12 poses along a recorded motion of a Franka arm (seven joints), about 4.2 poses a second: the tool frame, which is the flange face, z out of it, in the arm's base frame.
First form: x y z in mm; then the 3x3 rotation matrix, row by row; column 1 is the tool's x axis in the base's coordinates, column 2 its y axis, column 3 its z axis. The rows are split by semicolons.
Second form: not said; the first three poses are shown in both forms.
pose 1, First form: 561.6 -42.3 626.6; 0.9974 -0.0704 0.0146; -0.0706 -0.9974 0.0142; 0.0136 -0.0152 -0.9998
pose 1, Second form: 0.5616 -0.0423 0.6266 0.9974 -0.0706 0.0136 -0.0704 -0.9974 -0.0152
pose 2, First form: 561.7 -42.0 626.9; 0.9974 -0.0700 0.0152; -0.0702 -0.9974 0.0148; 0.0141 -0.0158 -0.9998
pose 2, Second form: 0.5617 -0.0420 0.6269 0.9974 -0.0702 0.0141 -0.0700 -0.9974 -0.0158
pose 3, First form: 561.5 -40.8 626.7; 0.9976 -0.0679 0.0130; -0.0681 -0.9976 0.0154; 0.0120 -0.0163 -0.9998
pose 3, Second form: 0.5615 -0.0408 0.6267 0.9976 -0.0681 0.0120 -0.0679 -0.9976 -0.0163
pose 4, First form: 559.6 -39.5 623.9; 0.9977 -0.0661 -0.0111; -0.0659 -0.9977 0.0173; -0.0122 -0.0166 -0.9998
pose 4, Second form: 0.5596 -0.0395 0.6239 0.9977 -0.0659 -0.0122 -0.0661 -0.9977 -0.0166
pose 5, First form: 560.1 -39.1 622.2; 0.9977 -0.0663 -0.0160; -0.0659 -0.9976 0.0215; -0.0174 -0.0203 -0.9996
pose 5, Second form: 0.5601 -0.0391 0.6222 0.9977 -0.0659 -0.0174 -0.0663 -0.9976 -0.0203
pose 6, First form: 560.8 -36.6 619.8; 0.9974 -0.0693 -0.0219; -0.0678 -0.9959 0.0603; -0.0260 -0.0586 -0.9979
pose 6, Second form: 0.5608 -0.0366 0.6198 0.9974 -0.0678 -0.0260 -0.0693 -0.9959 -0.0586
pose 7, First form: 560.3 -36.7 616.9; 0.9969 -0.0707 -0.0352; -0.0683 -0.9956 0.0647; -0.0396 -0.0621 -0.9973
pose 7, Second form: 0.5603 -0.0367 0.6169 0.9969 -0.0683 -0.0396 -0.0707 -0.9956 -0.0621
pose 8, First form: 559.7 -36.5 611.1; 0.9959 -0.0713 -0.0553; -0.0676 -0.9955 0.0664; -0.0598 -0.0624 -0.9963
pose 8, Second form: 0.5597 -0.0365 0.6111 0.9959 -0.0676 -0.0598 -0.0713 -0.9955 -0.0624
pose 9, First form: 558.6 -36.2 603.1; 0.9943 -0.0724 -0.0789; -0.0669 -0.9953 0.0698; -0.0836 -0.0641 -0.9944
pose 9, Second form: 0.5586 -0.0362 0.6031 0.9943 -0.0669 -0.0836 -0.0724 -0.9953 -0.0641
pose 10, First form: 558.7 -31.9 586.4; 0.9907 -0.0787 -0.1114; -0.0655 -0.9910 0.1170; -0.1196 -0.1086 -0.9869
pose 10, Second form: 0.5587 -0.0319 0.5864 0.9907 -0.0655 -0.1196 -0.0787 -0.9910 -0.1086
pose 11, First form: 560.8 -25.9 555.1; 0.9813 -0.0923 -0.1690; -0.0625 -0.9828 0.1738; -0.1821 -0.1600 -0.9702
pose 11, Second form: 0.5608 -0.0259 0.5551 0.9813 -0.0625 -0.1821 -0.0923 -0.9828 -0.1600
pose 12, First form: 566.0 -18.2 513.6; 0.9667 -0.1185 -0.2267; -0.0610 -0.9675 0.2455; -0.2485 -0.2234 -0.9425
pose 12, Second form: 0.5660 -0.0182 0.5136 0.9667 -0.0610 -0.2485 -0.1185 -0.9675 -0.2234
